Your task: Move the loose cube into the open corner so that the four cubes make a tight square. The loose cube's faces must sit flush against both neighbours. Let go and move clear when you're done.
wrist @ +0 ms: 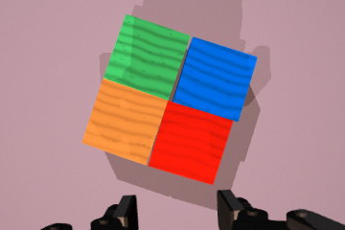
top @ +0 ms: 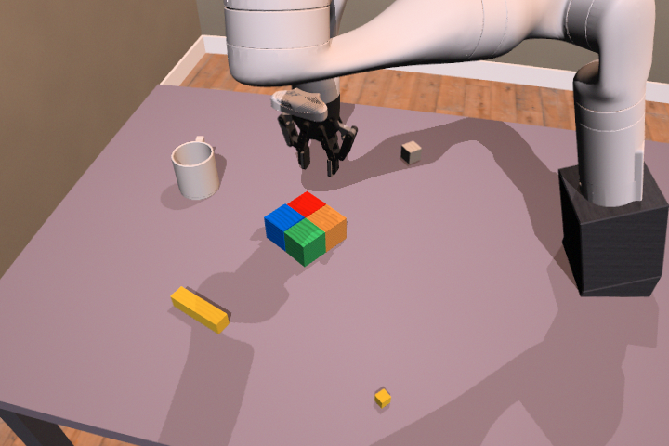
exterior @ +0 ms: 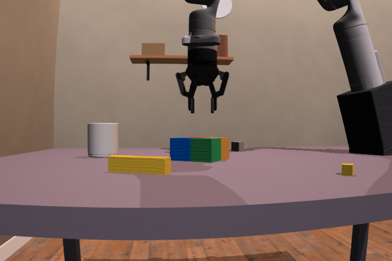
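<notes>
My gripper is now 10 cm above the blue cube, 7 cm to the right of it and 3 cm short of it. The rest, counted from my hand: orange cube 10 cm below, 5 cm to the left, 3 cm behind; green cube 10 cm below, 9 cm to the left, 1 cm behind; red cube 10 cm below, 3 cm to the left, 1 cm ahead.
</notes>
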